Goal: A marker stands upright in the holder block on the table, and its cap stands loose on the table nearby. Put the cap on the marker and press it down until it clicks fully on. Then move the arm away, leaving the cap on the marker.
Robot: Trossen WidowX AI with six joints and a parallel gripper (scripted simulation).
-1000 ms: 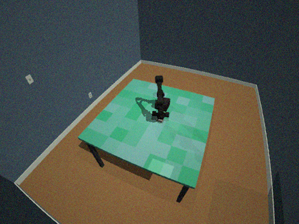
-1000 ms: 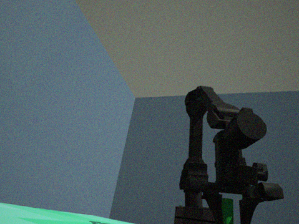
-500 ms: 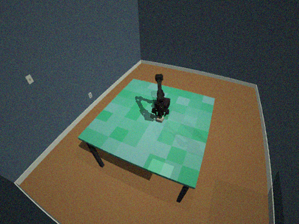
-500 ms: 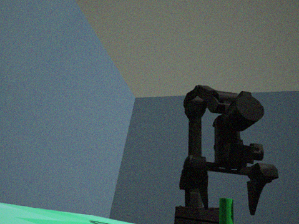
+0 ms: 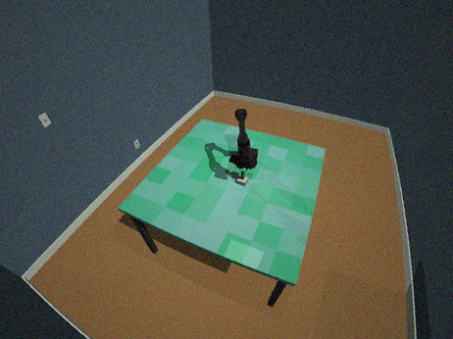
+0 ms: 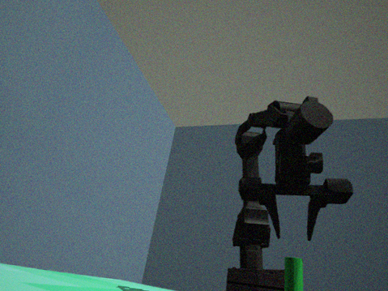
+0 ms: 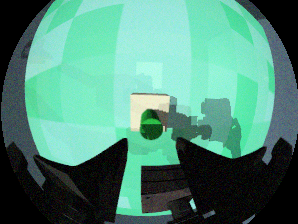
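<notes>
My gripper tip is 60 mm above the green cap. Round my gripper tip: green marker: 60 mm below; pale holder block: 120 mm below.
</notes>
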